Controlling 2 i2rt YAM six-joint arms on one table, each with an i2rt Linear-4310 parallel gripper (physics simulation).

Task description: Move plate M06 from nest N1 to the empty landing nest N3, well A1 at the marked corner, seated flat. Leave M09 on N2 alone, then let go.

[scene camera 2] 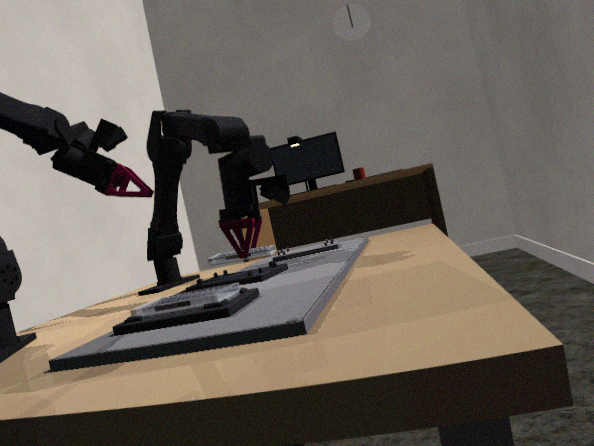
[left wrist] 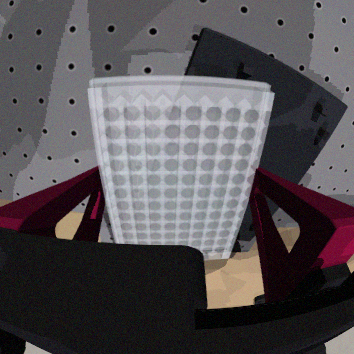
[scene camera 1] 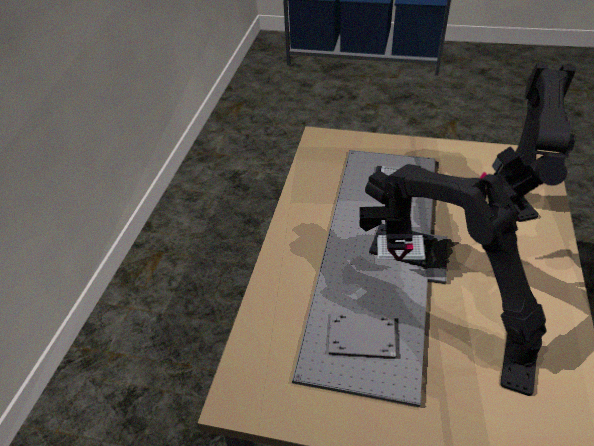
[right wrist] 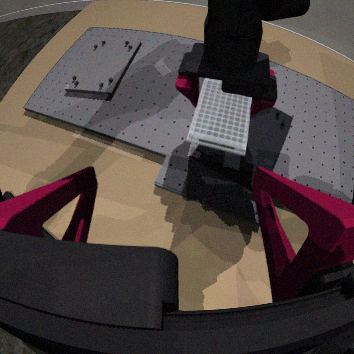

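Note:
Plate M06 is a clear white well plate. My left gripper is shut on its long sides and holds it level, a little above the dark landing nest N3. The nest lies skewed to the plate and shows mostly beyond its right side. Grey nest N1 is bare. M09 sits on nest N2, largely hidden by the arm in scene camera 1. My right gripper is open and empty, raised off to the side.
The nests sit on a grey perforated board on a tan table. The arm base stands at the table's right edge. Blue bins stand on the floor; a desk with a monitor stands behind.

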